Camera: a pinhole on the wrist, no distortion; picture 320 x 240 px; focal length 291.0 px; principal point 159.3 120.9 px. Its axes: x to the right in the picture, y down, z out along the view. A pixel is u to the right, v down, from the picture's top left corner.
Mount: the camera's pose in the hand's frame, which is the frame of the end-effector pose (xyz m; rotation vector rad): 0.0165 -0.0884 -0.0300 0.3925 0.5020 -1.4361
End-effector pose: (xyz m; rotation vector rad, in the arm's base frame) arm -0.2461 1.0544 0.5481 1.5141 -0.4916 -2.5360
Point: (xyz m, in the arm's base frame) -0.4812 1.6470 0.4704
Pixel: 284 81
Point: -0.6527 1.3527 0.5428
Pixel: 104 157
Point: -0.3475 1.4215 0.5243
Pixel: 273 32
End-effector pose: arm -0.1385 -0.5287 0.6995 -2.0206 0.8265 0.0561
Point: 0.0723 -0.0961 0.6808
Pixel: 94 48
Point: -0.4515 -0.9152 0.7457
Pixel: behind the camera
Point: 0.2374 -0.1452 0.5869
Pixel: 95 160
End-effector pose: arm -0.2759 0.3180 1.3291 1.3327 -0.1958 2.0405
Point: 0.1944 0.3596 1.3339
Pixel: 148 20
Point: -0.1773 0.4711 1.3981
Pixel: outside the picture
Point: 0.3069 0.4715 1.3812
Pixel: 200 69
